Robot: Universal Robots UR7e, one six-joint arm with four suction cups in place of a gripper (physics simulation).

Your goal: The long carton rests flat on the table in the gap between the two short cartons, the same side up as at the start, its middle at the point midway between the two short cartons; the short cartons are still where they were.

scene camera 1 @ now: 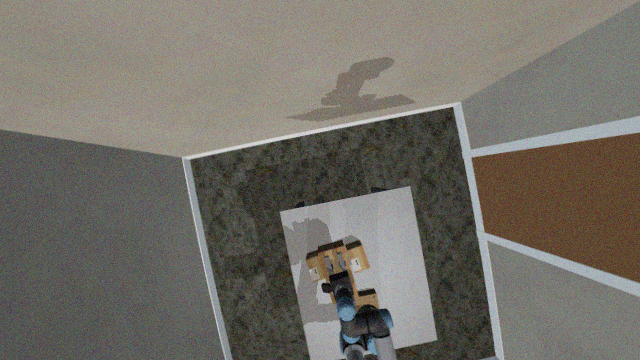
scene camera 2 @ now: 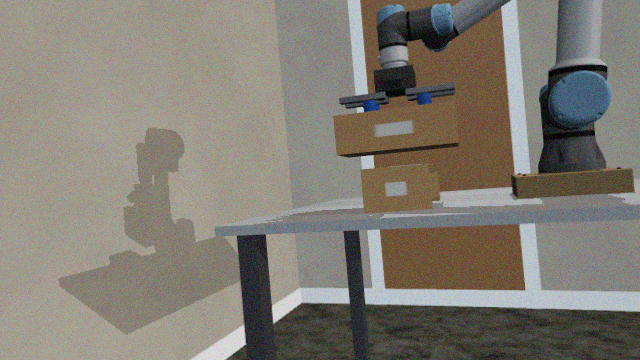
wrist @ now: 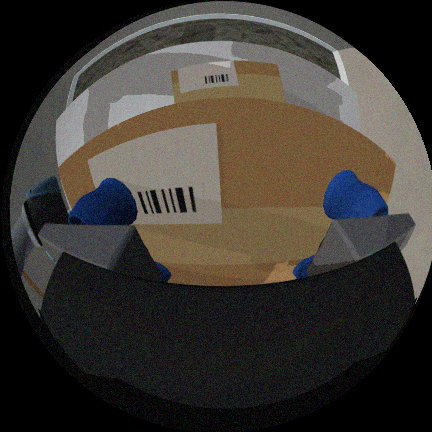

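Pixels of known places: end effector, tool point: [wrist: 232, 231]; arm's base, origin of the base link: [scene camera 2: 571, 170].
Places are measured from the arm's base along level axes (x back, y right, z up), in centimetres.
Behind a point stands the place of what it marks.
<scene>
The long carton [scene camera 1: 334, 254] {z 19.6, x -55.5, y -3.8 cm} [scene camera 2: 395, 142] {z 11.1, x -44.3, y -13.8 cm} [wrist: 280, 160] {z 19.7, x -45.5, y -10.7 cm} hangs level in the air, label side toward scene camera 2. My gripper [scene camera 1: 335, 265] {z 18.3, x -42.9, y -5.8 cm} [scene camera 2: 397, 102] [wrist: 230, 232] {z 18.3, x -42.9, y -5.8 cm} is shut on it, with its blue suction cups on the top face. In the scene camera 2 view its underside is higher than the top of the near short carton [scene camera 2: 412, 177] {z 2.1, x -41.2, y -24.1 cm}. From above it lies between the left short carton [scene camera 1: 314, 264] {z 5.0, x -48.1, y -19.4 cm} and the right short carton [scene camera 1: 362, 260] {z 4.9, x -39.1, y 9.9 cm}, covering the gap. One short carton [wrist: 257, 92] {z 5.0, x -48.6, y -17.5 cm} shows beyond it in the wrist view. A sliver of the other short carton [scene camera 2: 436, 189] {z -2.2, x -34.1, y 2.6 cm} shows behind the near one.
The white table [scene camera 1: 400, 235] {z -5.3, x -40.3, y 41.2 cm} [scene camera 2: 310, 225] {z -6.1, x -63.5, y -34.8 cm} bears the short cartons. The arm's base plate [scene camera 1: 369, 298] {z 0.0, x -10.6, y 5.0 cm} [scene camera 2: 575, 185] {z -3.1, x -4.5, y -14.6 cm} stands to the right of them in the scene camera 2 view. A beige wall [scene camera 2: 150, 75] rises beyond the table's left end there.
</scene>
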